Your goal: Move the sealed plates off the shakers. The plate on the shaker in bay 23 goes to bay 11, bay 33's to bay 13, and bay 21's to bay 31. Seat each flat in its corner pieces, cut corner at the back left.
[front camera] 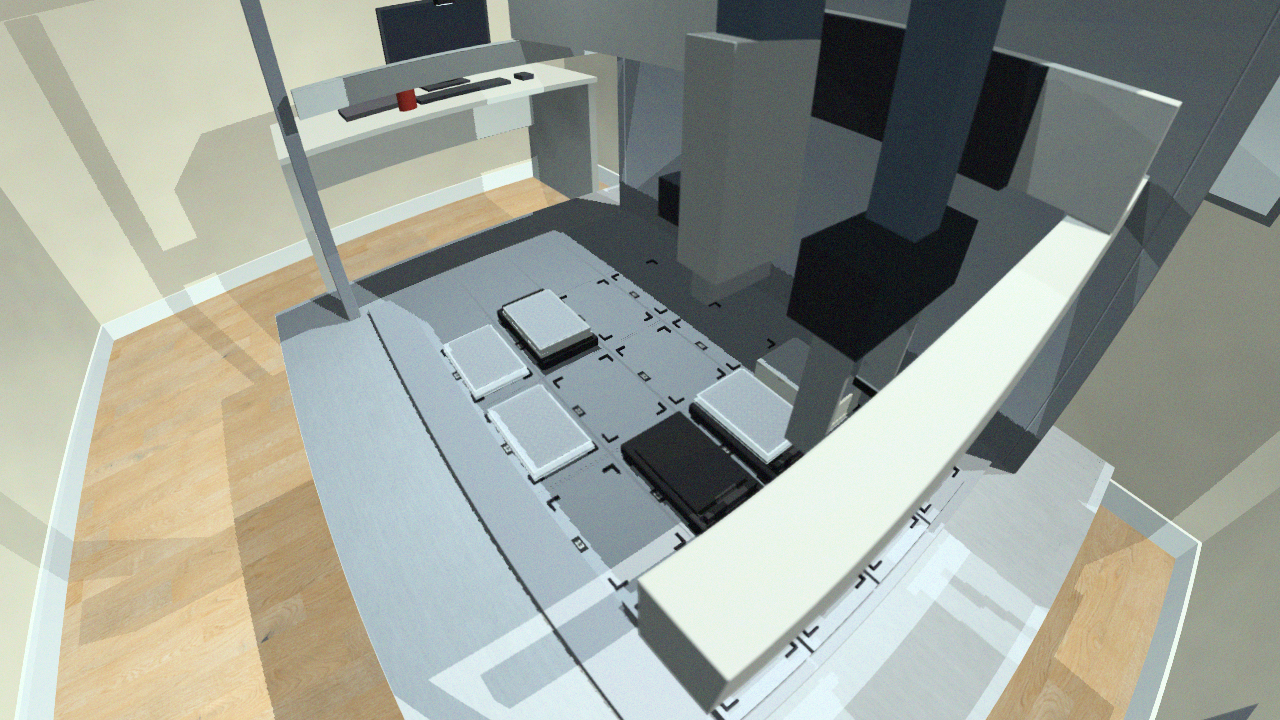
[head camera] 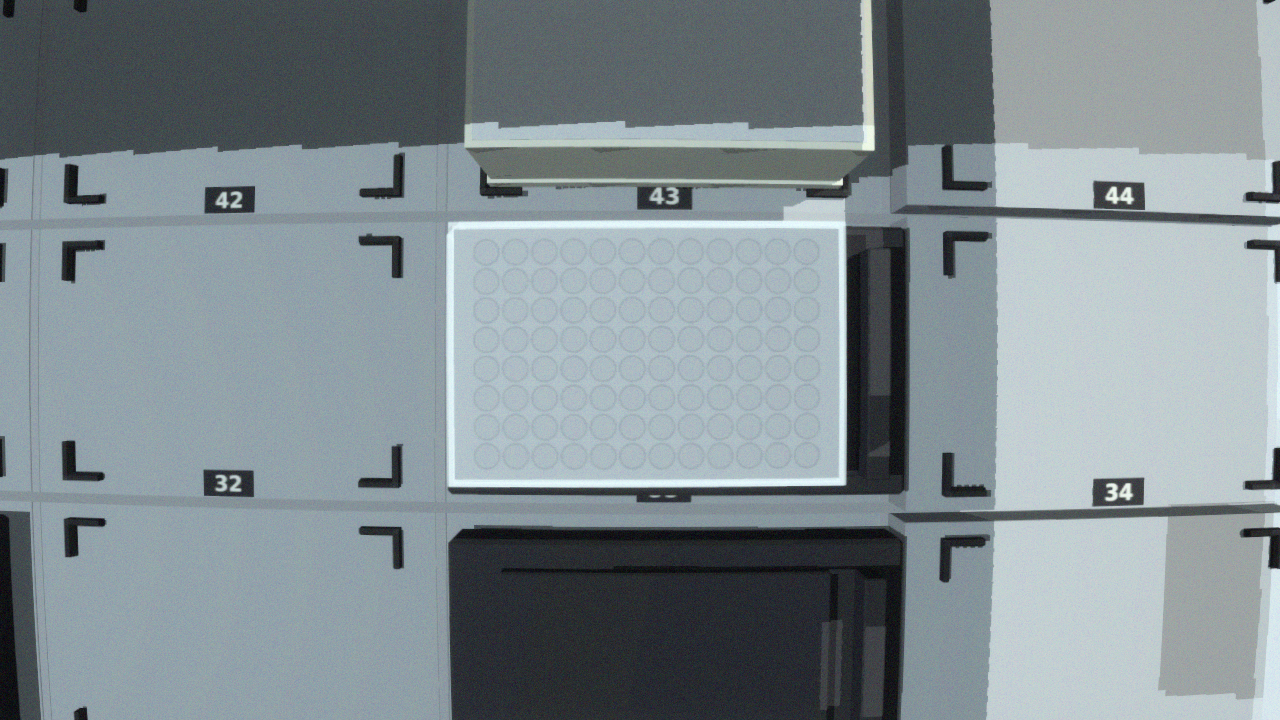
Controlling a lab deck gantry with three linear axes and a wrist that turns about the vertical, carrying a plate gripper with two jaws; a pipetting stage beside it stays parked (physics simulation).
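Observation:
My gripper is open and empty, near the right end of the bay 33 plate in the front view; the white beam hides part of its rear jaw. Bay 33's sealed plate lies flat on its black shaker. The bay 23 shaker is bare. A sealed plate sits in bay 11. Bay 21's plate is on its shaker. Bay 13 and bay 31 hold no plate.
Another sealed plate sits in bay 12, beside bay 11. A tall pale box stands in bay 43, close behind bay 33. The parked pipetting stage hangs left of the gripper. A white beam crosses the front view's right side.

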